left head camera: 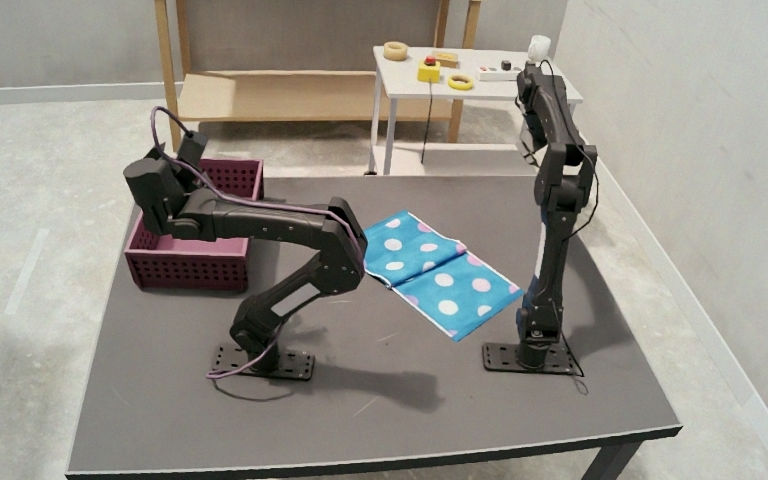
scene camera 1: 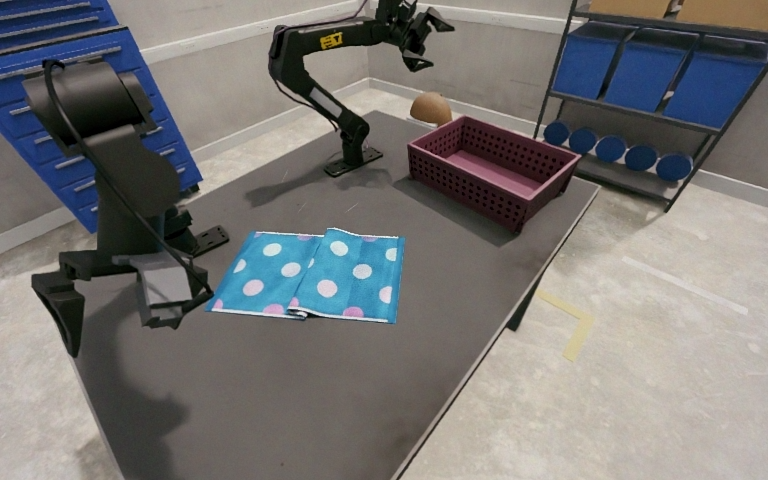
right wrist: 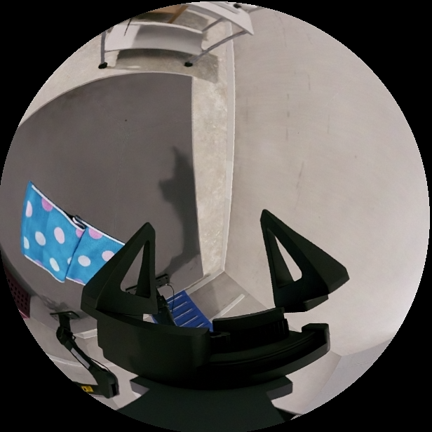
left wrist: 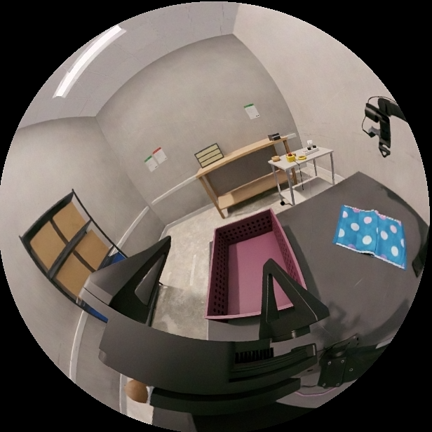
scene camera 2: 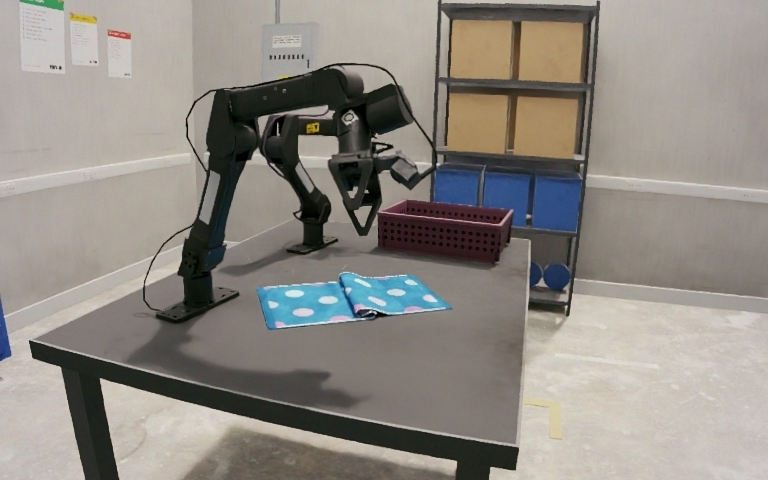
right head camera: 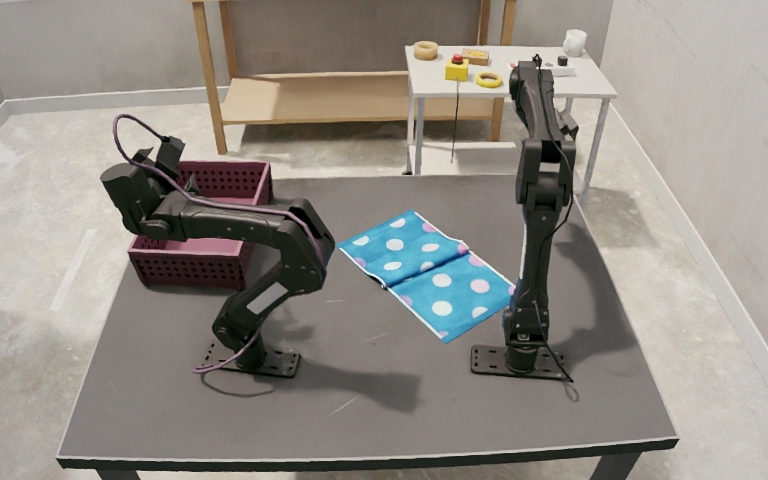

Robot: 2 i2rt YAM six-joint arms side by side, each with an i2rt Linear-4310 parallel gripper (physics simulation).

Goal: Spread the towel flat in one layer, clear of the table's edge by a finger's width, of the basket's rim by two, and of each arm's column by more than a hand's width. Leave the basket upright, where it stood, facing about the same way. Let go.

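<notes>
A blue towel with white and pink dots point(left head camera: 464, 295) point(right head camera: 461, 297) point(scene camera 1: 373, 302) point(scene camera 2: 277, 305) point(left wrist: 357, 235) point(right wrist: 47, 225) lies on the table, with a raised fold across its middle and bunched layers at one end of that fold. Its right corner is close to the right arm's column in the head views. The maroon basket point(left head camera: 192, 273) point(right head camera: 186, 270) point(scene camera 1: 470, 189) point(scene camera 2: 441, 233) point(left wrist: 250, 270) stands upright, apart from the towel. My left gripper point(scene camera 1: 438, 46) point(left wrist: 221, 253) is open and empty above the basket. My right gripper point(scene camera 1: 121, 339) point(right wrist: 204, 220) is open and empty, raised beyond the towel.
The grey table point(left head camera: 169, 430) point(scene camera 1: 317, 413) point(scene camera 2: 237, 362) carries both arm base plates point(left head camera: 300, 365) point(left head camera: 495, 357). The basket is near the table's left edge in the left head view. A white side table point(left head camera: 407, 84) with tape rolls stands beyond the far edge.
</notes>
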